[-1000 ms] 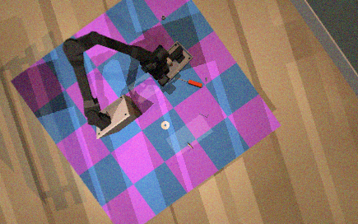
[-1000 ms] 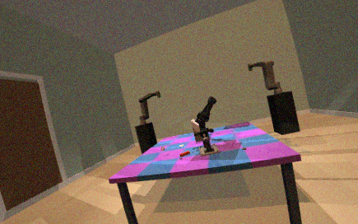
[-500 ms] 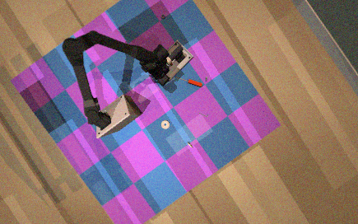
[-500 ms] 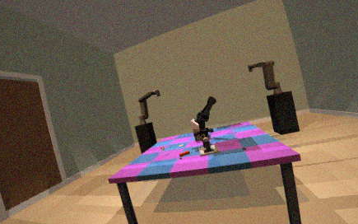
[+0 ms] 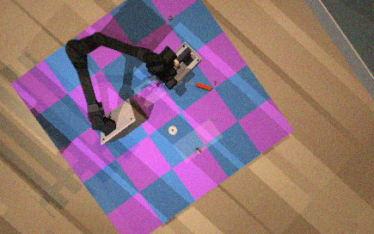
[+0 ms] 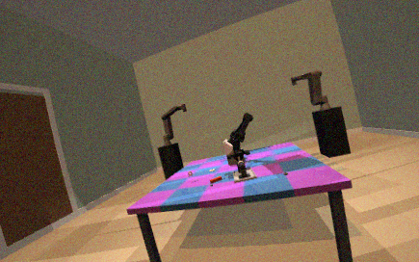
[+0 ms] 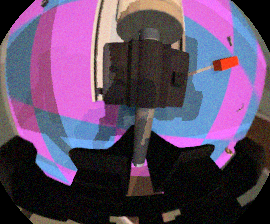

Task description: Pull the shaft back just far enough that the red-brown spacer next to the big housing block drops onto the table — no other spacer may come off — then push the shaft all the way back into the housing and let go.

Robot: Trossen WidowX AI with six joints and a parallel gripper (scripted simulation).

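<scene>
Right now the thin grey shaft is 50 mm ahead of my gripper tip, 30 mm above it and 10 mm to the left of it. Also, from my gripper tip: tan cylinder 100 mm ahead, 30 mm above, 10 mm to the left; red-handled tool 150 mm to the right, 140 mm ahead, 40 mm below.
</scene>
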